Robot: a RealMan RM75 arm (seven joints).
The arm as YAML. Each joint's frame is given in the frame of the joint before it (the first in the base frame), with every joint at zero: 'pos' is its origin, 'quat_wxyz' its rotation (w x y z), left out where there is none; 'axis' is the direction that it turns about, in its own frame. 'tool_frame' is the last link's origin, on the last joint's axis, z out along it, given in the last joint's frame.
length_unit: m
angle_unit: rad
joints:
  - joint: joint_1
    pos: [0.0, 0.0, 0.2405]
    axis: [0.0, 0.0, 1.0]
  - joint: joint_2
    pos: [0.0, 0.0, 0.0]
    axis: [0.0, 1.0, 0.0]
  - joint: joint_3
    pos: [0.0, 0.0, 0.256]
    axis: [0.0, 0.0, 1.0]
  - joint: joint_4
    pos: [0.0, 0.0, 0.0]
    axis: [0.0, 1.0, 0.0]
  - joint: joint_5
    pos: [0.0, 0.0, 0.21]
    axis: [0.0, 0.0, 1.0]
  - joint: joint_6
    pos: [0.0, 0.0, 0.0]
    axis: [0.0, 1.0, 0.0]
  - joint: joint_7
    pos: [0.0, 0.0, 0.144]
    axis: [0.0, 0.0, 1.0]
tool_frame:
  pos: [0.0, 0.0, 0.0]
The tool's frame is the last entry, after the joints.
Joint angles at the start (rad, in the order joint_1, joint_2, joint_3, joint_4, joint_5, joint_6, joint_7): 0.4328 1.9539 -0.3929 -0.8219 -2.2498 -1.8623 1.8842
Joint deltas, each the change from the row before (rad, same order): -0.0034 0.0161 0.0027 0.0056 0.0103 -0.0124 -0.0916; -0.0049 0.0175 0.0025 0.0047 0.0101 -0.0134 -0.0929; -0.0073 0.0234 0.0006 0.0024 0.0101 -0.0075 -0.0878; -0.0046 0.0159 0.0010 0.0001 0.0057 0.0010 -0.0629; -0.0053 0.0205 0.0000 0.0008 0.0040 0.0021 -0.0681; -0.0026 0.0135 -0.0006 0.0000 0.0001 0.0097 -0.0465; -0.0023 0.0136 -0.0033 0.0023 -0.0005 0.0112 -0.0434; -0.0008 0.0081 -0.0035 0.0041 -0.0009 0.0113 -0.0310; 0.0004 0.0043 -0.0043 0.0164 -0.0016 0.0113 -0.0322
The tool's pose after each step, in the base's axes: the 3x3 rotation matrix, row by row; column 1 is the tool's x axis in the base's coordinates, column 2 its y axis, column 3 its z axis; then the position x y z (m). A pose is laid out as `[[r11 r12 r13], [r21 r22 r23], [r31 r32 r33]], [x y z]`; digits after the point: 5 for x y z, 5 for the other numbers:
[[0.55344 -0.77522 -0.30452], [-0.68590 -0.63163 0.36137], [-0.47249 0.00887 -0.88129]], [0.31688 0.28123 0.08857]
[[0.60815 -0.71961 -0.33514], [-0.62769 -0.69437 0.35192], [-0.48596 -0.00366 -0.87397]], [0.31380 0.27752 0.08148]
[[0.65148 -0.66565 -0.36398], [-0.56939 -0.74606 0.34525], [-0.50136 -0.01768 -0.86506]], [0.31076 0.27344 0.07246]
[[0.68095 -0.62714 -0.37815], [-0.52442 -0.77801 0.34596], [-0.51117 -0.03727 -0.85867]], [0.30915 0.27145 0.06669]
[[0.70878 -0.58514 -0.39399], [-0.47639 -0.80896 0.34443], [-0.52027 -0.05643 -0.85214]], [0.30708 0.26884 0.05884]
[[0.72836 -0.55823 -0.39733], [-0.44339 -0.82609 0.34782], [-0.52239 -0.07717 -0.84921]], [0.30636 0.26812 0.05356]
[[0.74533 -0.53312 -0.40033], [-0.41404 -0.84078 0.34879], [-0.52254 -0.09421 -0.84740]], [0.30551 0.26740 0.04751]
[[0.75755 -0.51573 -0.40016], [-0.39373 -0.84996 0.35006], [-0.52066 -0.10764 -0.84695]], [0.30522 0.26737 0.04322]
[[0.76624 -0.50006 -0.40350], [-0.37753 -0.85851 0.34704], [-0.51995 -0.11359 -0.84661]], [0.30532 0.26700 0.03810]

